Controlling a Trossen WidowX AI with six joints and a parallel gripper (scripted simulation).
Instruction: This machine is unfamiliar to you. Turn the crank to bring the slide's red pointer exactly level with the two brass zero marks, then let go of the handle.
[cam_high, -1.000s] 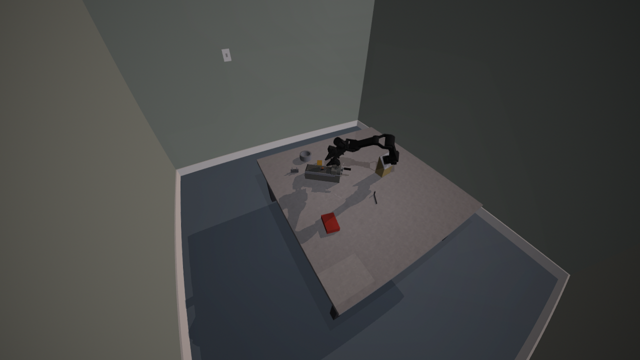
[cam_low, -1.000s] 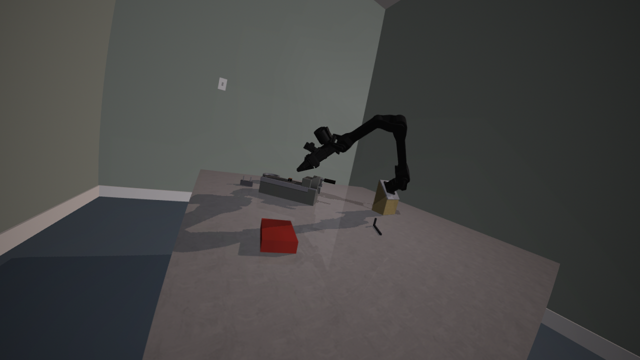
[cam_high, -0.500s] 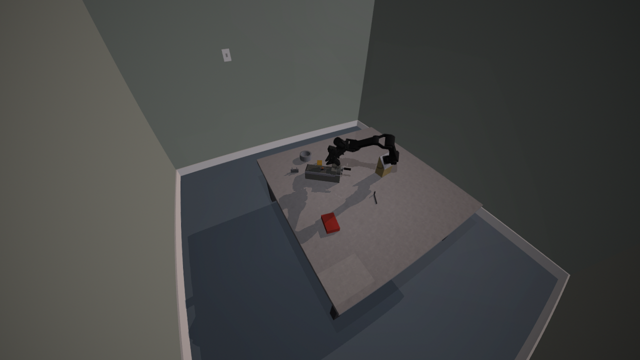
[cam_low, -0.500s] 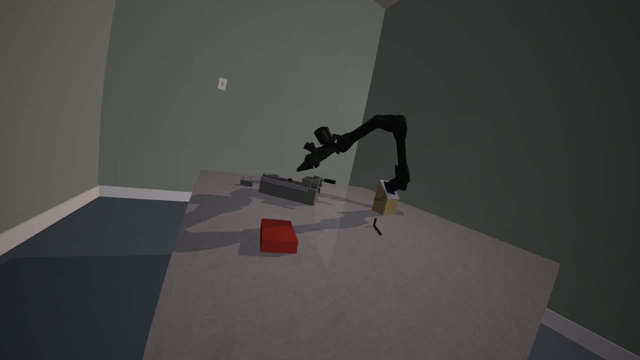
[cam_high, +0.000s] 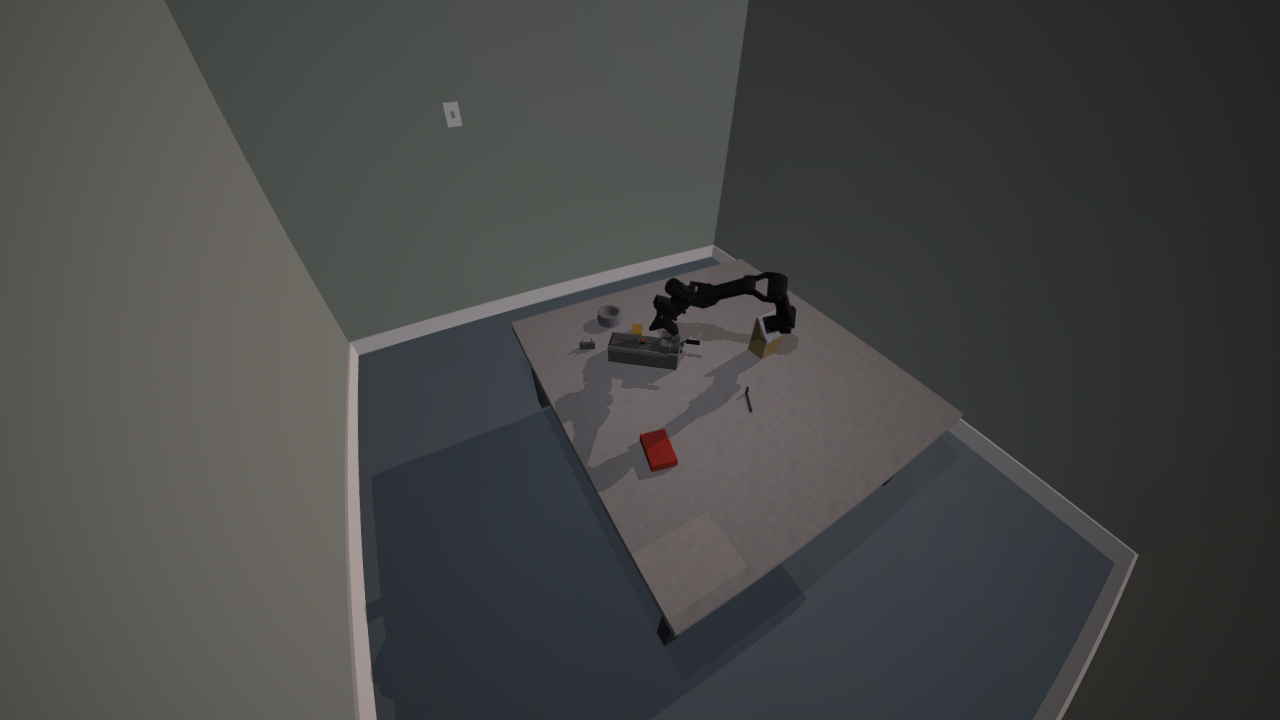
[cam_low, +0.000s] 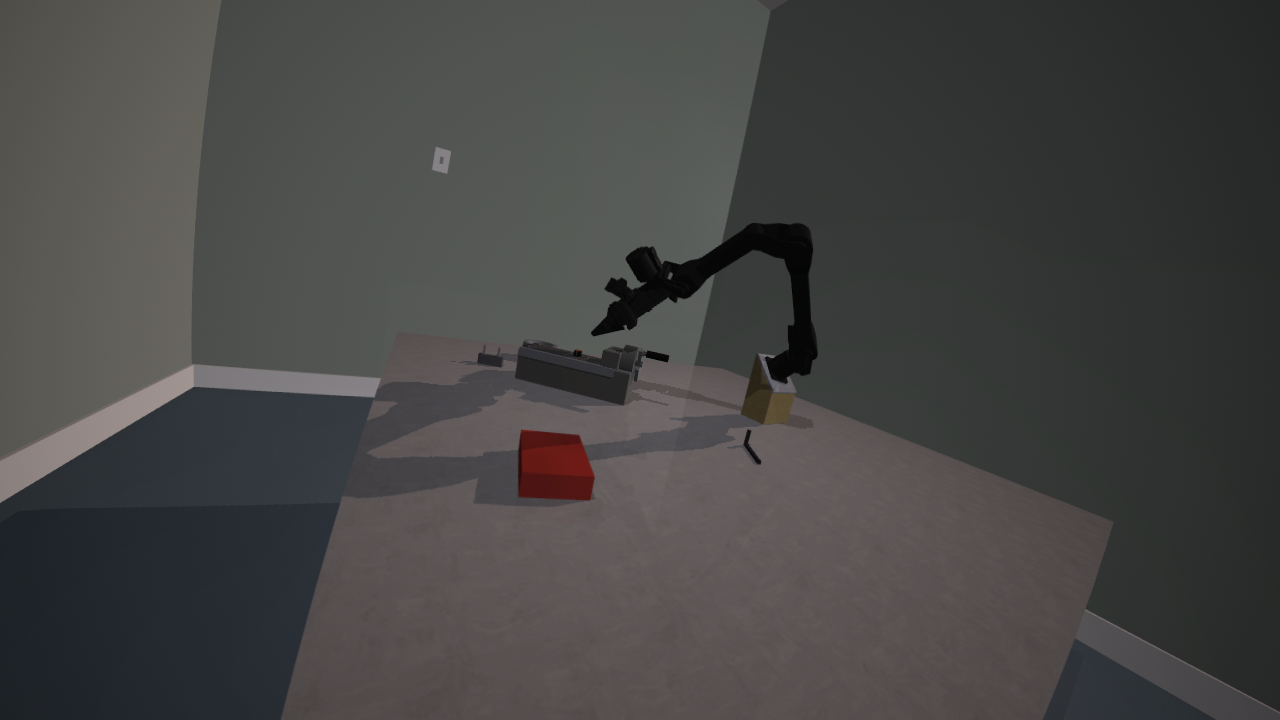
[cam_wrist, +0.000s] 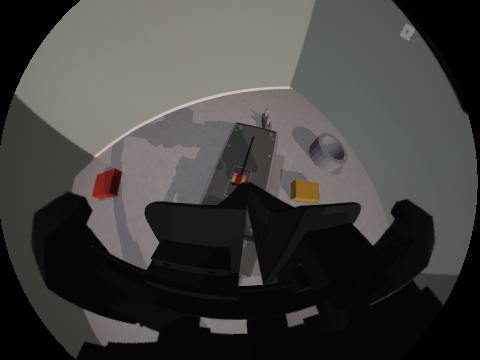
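Right now my gripper tip is 20 mm short of the red pointer and 50 mm above it. From my gripper tip the other things lie so: dark clip: 190 mm ahead, 150 mm to the right, 110 mm below; then black crank handle: 110 mm behind, 120 mm to the left, 10 mm below; then yellow block: 30 mm behind, 140 mm to the right, 120 mm below.
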